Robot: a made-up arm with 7 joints. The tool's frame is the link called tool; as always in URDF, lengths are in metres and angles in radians. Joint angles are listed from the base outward. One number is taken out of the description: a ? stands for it. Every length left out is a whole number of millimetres.
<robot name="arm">
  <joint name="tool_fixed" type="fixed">
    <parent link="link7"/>
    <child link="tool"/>
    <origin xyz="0 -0.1 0.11"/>
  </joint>
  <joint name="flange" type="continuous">
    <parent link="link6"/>
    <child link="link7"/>
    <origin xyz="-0.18 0 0.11"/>
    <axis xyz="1 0 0"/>
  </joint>
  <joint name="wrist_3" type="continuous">
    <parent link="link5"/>
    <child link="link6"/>
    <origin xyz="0.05 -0.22 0"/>
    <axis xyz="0 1 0"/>
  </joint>
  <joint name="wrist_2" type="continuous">
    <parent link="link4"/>
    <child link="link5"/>
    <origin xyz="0 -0.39 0.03"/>
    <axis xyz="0 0 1"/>
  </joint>
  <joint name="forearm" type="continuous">
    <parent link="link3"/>
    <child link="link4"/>
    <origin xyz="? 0 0.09"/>
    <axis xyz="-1 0 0"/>
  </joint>
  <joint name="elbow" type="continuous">
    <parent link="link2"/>
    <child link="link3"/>
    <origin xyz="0 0.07 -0.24"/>
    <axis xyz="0 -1 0"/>
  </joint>
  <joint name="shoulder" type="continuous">
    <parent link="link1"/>
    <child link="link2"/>
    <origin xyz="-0.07 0.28 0"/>
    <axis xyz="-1 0 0"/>
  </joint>
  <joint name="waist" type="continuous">
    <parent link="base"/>
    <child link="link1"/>
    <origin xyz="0 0 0.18"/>
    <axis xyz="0 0 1"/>
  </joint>
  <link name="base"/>
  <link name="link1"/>
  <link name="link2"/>
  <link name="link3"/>
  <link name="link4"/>
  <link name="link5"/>
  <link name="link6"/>
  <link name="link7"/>
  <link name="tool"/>
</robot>
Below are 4 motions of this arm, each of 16 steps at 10 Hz.
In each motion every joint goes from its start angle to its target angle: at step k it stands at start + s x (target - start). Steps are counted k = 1, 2, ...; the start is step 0. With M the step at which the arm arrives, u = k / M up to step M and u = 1 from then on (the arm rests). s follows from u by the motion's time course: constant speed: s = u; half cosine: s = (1 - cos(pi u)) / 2; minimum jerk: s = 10 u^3 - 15 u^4 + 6 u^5.
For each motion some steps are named. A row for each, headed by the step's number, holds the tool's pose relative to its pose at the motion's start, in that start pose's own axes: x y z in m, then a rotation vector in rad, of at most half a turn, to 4 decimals.
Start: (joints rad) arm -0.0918 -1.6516 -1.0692 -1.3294 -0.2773 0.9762 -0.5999
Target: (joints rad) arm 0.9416 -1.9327 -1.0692 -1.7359 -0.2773 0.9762 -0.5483
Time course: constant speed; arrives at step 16
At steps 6, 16:
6: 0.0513 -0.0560 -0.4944 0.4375 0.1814 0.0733
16: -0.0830 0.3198 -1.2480 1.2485 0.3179 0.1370

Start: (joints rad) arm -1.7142 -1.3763 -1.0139 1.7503 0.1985 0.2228 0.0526
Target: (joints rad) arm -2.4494 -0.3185 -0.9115 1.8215 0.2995 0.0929 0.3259
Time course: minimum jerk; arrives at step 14
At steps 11, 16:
11: 0.0071 -0.2895 -0.2843 0.3402 0.9812 -0.4877
16: -0.0040 -0.3105 -0.3234 0.3827 1.0548 -0.5123

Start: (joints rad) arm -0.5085 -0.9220 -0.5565 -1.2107 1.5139 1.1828 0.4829
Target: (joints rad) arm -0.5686 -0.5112 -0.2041 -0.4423 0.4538 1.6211 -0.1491
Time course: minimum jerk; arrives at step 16
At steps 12, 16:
12: -0.3034 0.3290 0.3510 0.0753 0.8084 -1.1697
16: -0.3186 0.3968 0.3848 0.1133 0.8681 -1.2978

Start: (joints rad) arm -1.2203 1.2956 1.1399 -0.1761 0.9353 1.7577 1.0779
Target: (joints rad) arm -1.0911 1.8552 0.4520 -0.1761 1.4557 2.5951 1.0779
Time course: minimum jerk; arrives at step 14
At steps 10, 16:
10: 0.3163 0.3784 0.0393 -0.8324 0.5042 -1.0744
16: 0.3756 0.3924 0.0026 -0.9662 0.5511 -1.2679

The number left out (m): 0.17
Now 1 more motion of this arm.
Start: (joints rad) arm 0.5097 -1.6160 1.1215 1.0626 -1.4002 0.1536 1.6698
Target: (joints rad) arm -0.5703 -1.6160 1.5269 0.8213 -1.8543 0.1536 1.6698
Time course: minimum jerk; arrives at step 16
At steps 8, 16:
8: -0.3803 -0.3039 -0.0429 0.5444 -0.7784 -0.0397
16: -0.6078 -0.5181 -0.3785 1.1570 -1.4790 -0.1658

